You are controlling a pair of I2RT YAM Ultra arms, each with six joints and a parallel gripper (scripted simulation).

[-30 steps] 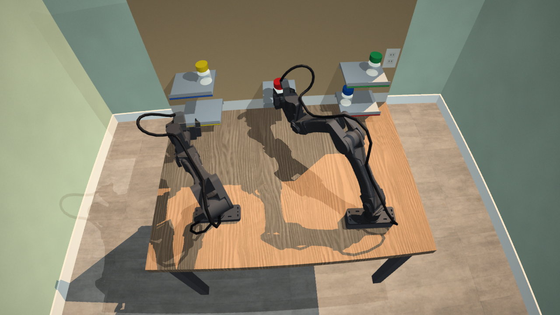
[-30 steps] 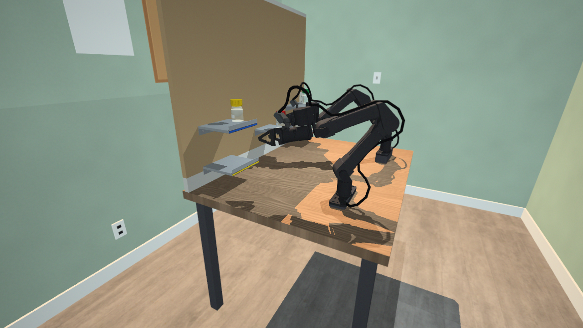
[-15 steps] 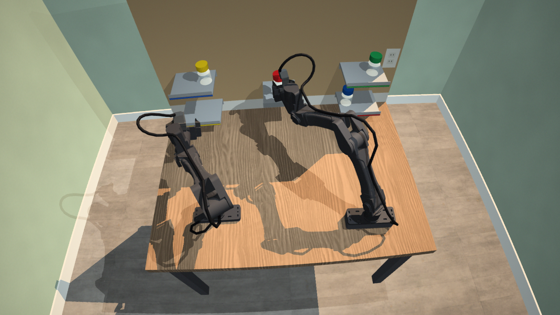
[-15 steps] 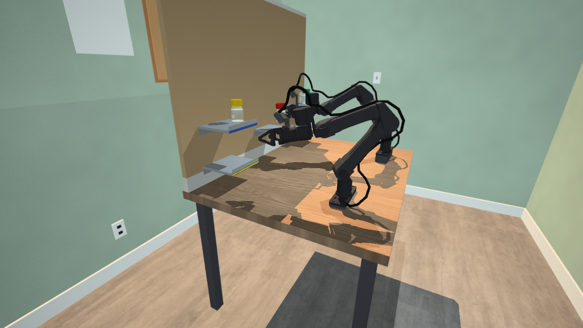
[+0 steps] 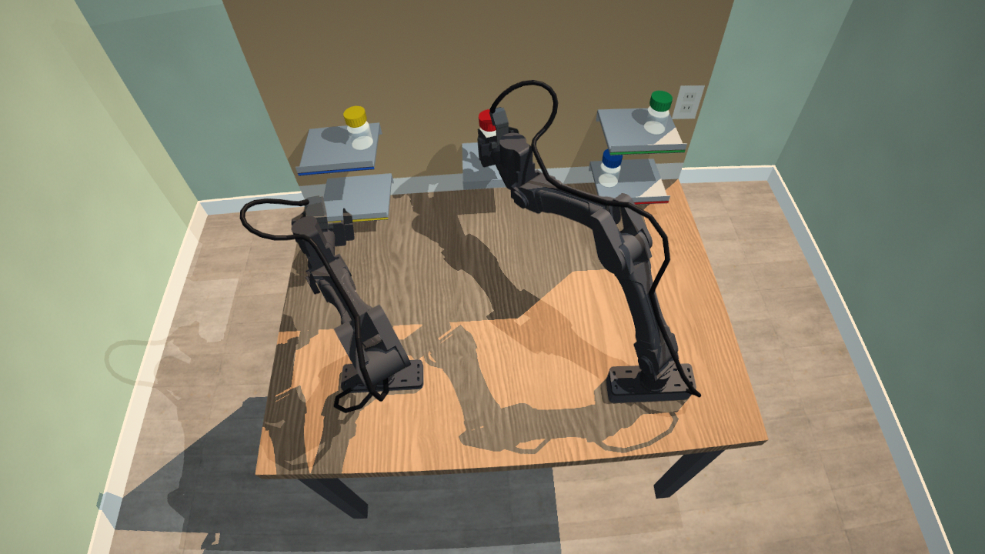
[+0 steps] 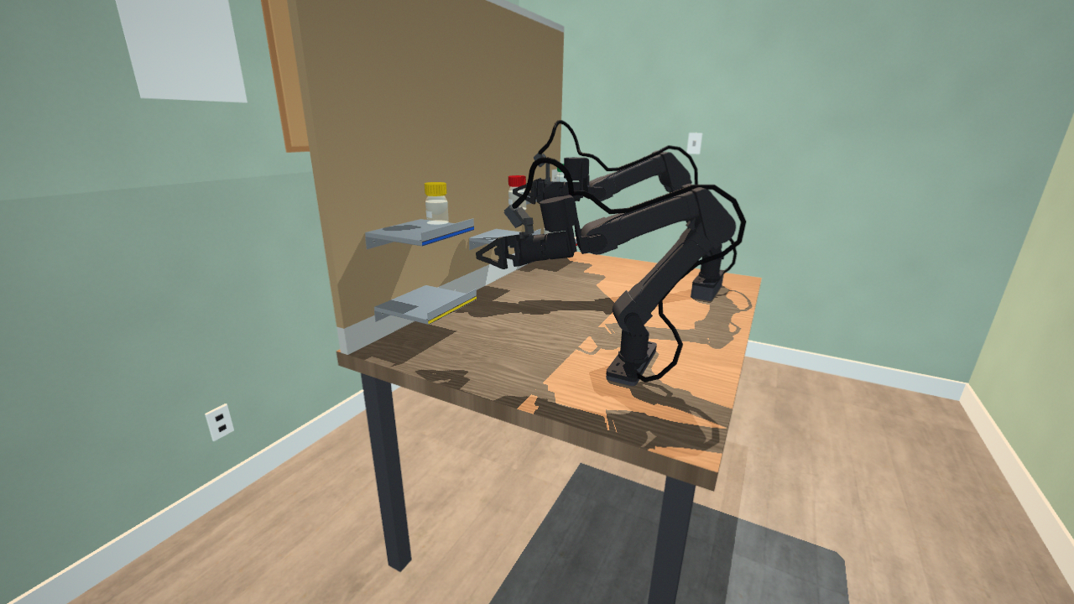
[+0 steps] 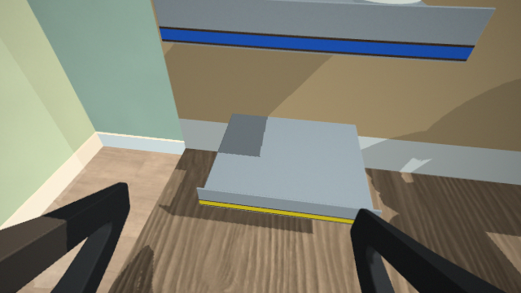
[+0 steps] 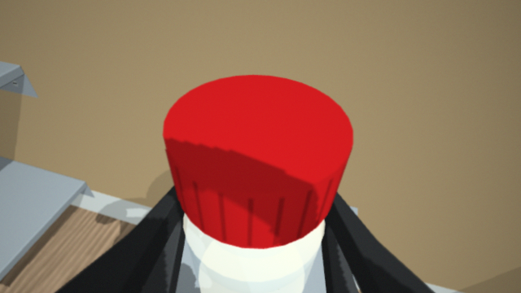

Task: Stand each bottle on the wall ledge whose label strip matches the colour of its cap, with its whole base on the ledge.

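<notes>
Now: the blue-capped bottle 33 cm to the right of my right hand, 20 cm below it and 8 cm ahead of it. Round my right hand: brown wall panel 15 cm ahead, 11 cm above, 1 cm to the left; then red-capped bottle 1 cm below; then yellow-capped bottle 34 cm to the left, 1 cm below, 1 cm ahead.
Right now my left hand is 220 mm short of the yellow-capped bottle, 80 mm below it and 60 mm to the left of it. The rest, counted from my left hand: brown wall panel (380 mm to the right, 360 mm ahead, 190 mm above); then red-capped bottle (400 mm to the right, 210 mm ahead, 70 mm above); then blue-capped bottle (730 mm to the right, 290 mm ahead, 110 mm below).
</notes>
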